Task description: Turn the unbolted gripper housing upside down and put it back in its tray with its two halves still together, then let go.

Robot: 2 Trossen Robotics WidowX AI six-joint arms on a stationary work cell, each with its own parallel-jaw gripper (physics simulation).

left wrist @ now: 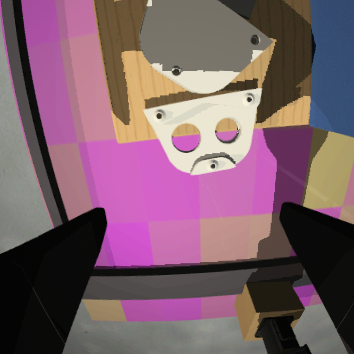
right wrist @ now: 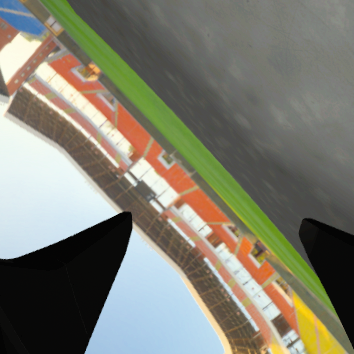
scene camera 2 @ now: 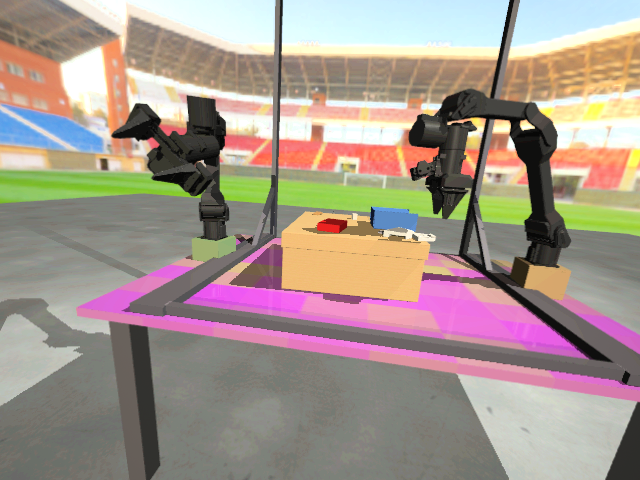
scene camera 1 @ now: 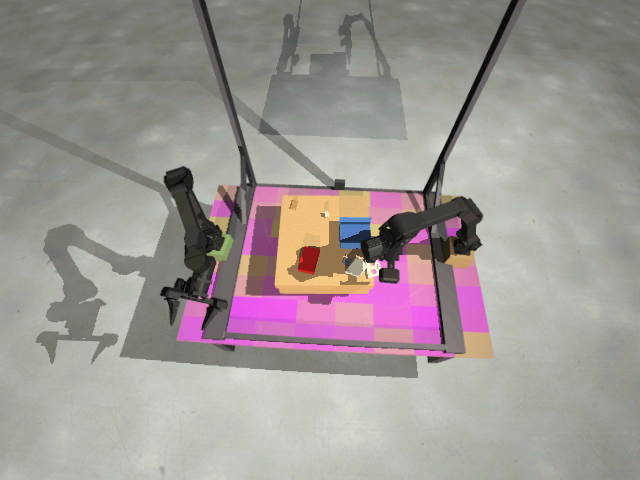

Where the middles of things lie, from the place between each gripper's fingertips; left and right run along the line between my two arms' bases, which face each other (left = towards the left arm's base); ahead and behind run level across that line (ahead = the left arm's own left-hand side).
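The wooden block [scene camera 2: 358, 261] sits 390 mm to the left of my right hand, 400 mm behind it and 230 mm below it. As for the blue tray [scene camera 2: 384, 218], that's 400 mm behind my right hand and 510 mm to the left of it, and it's 120 mm below.
From my left hand, you'd find the wooden block 14 cm behind, 21 cm to the right and 14 cm below, while the blue tray is 9 cm to the right, 15 cm behind and 4 cm below.
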